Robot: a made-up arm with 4 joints.
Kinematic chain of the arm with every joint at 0, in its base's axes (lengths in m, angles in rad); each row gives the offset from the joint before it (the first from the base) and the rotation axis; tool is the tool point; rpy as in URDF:
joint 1: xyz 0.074 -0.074 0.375 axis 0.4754 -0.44 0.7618
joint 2: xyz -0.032 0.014 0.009 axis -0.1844 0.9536 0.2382
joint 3: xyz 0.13 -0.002 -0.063 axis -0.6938 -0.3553 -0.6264
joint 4: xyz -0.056 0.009 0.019 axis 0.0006 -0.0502 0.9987
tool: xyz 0.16 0.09 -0.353 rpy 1.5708 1.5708 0
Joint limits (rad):
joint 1: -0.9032..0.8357
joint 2: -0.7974..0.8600
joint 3: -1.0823..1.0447
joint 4: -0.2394..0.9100
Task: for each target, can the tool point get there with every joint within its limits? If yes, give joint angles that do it. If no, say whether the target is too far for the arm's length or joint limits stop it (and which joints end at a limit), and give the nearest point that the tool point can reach.
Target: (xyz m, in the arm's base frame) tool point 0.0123 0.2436 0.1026
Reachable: yes | joints 0.4721 0.0938 -0.3532 0.7821
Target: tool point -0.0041 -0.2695 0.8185
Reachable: no: joint limits stop it (at a limit: joint 1, joint 2, joint 3, joint 4) | nearest point 0.1372 -0.5002 0.4148 | short by 0.486 m
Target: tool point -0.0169 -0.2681 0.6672
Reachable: no: joint limits stop it (at a limit: joint 1, joint 2, joint 3, joint 4) | nearest point 0.1372 -0.5002 0.4148 | short by 0.376 m
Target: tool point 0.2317 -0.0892 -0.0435
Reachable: yes | joints -0.4110 -0.0505 -0.0742 -0.0704
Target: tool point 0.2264 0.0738 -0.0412
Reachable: yes | joints 0.2746 0.2428 0.3018 0.3359
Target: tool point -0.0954 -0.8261 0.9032
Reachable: no: too far | nearest point 0.1372 -0.5002 0.4148 | short by 0.632 m
